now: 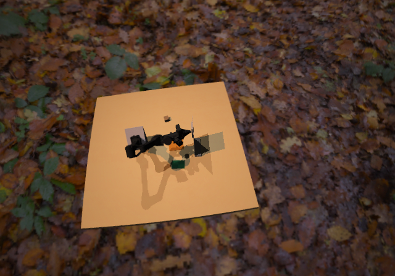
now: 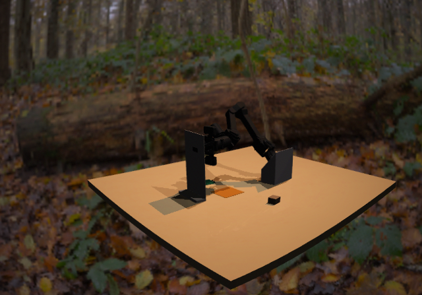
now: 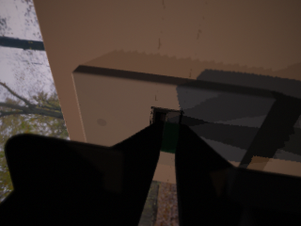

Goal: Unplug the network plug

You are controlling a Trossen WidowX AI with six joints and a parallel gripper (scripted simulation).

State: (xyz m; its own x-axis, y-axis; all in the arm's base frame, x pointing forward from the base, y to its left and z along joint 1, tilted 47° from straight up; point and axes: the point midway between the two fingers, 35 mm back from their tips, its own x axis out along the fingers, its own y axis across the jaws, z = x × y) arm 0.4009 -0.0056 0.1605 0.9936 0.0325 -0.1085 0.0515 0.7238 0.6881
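Now: gripper tip 12 cm past the marked square, 7 cm to the right of it and 23 cm above it. Round my gripper tip: upright panel 3 cm ahead, 9 cm below; network plug right at my gripper tip; green flat piece 14 cm behind, 13 cm to the right, 23 cm below.
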